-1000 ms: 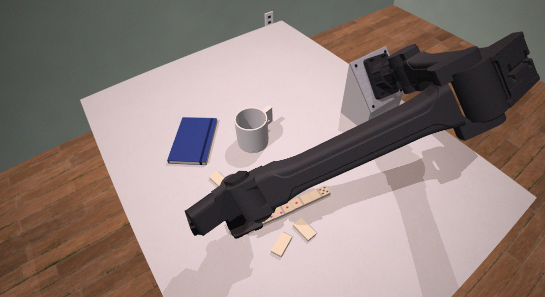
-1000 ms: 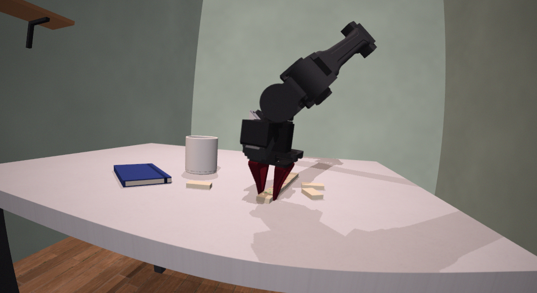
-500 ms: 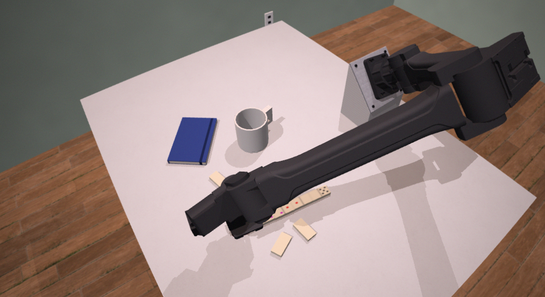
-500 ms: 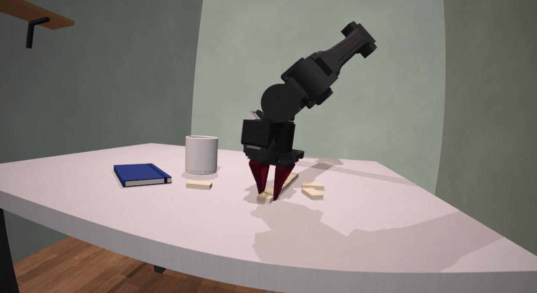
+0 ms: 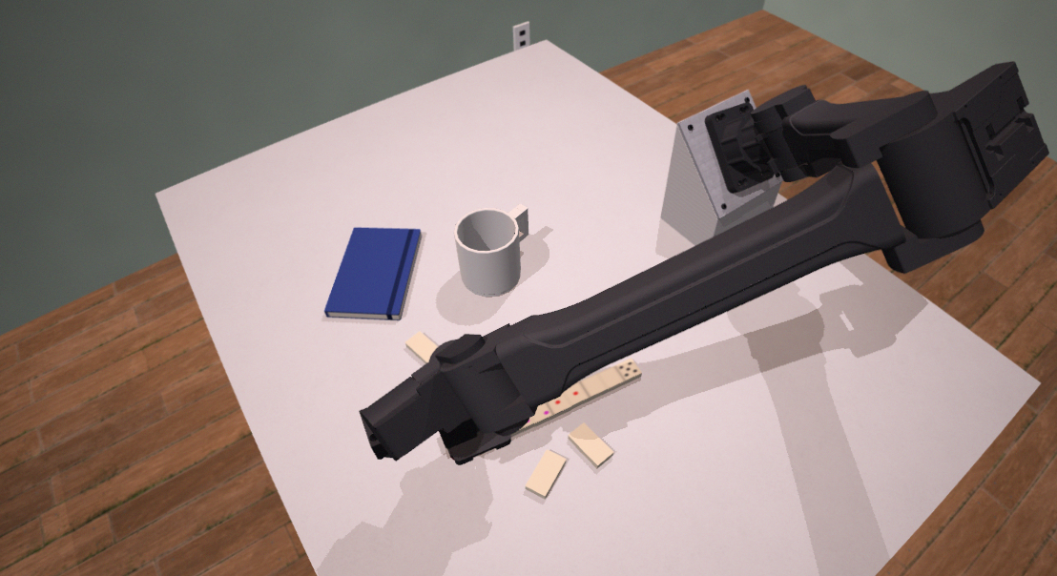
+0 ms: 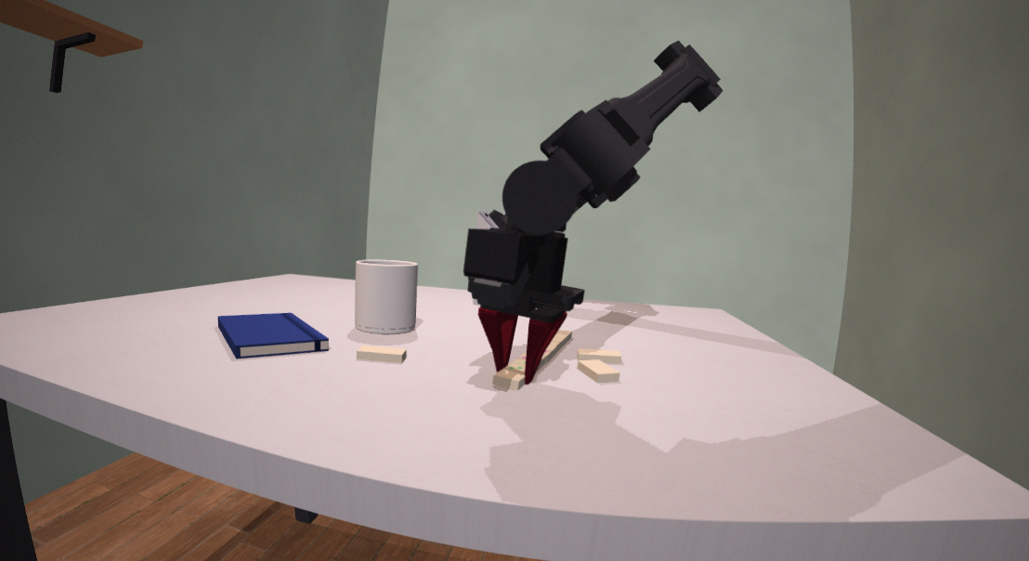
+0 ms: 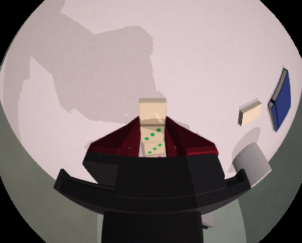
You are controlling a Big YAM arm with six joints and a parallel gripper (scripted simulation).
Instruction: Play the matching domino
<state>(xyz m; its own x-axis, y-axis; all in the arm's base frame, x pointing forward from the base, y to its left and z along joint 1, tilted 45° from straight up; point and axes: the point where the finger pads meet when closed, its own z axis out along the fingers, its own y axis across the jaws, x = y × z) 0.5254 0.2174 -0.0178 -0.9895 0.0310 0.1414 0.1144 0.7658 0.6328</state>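
Now: hand right at the domino. The rest, counted from my hand: white mug (160 mm behind, 230 mm to the right, 30 mm above); blue notebook (10 mm behind, 330 mm to the right).
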